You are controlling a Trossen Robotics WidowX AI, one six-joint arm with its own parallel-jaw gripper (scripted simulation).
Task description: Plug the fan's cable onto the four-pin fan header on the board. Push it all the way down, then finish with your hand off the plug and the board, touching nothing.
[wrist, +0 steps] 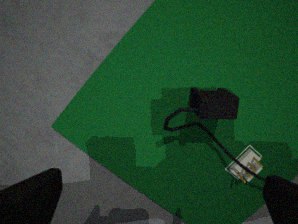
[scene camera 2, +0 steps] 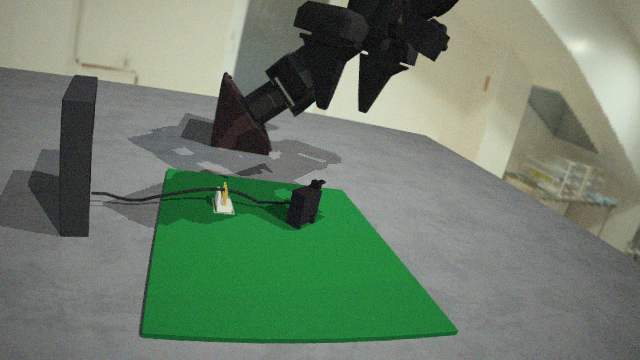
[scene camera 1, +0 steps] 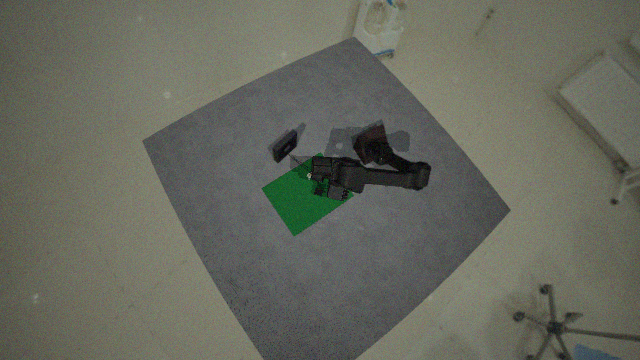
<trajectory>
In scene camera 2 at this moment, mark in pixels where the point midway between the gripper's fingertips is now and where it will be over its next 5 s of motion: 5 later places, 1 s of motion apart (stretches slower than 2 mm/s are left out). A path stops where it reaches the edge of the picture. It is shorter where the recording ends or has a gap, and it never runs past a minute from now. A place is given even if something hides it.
The gripper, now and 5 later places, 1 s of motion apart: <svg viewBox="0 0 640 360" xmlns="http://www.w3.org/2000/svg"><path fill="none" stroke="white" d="M343 110L332 80L306 176L298 213L296 169L260 160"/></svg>
</trajectory>
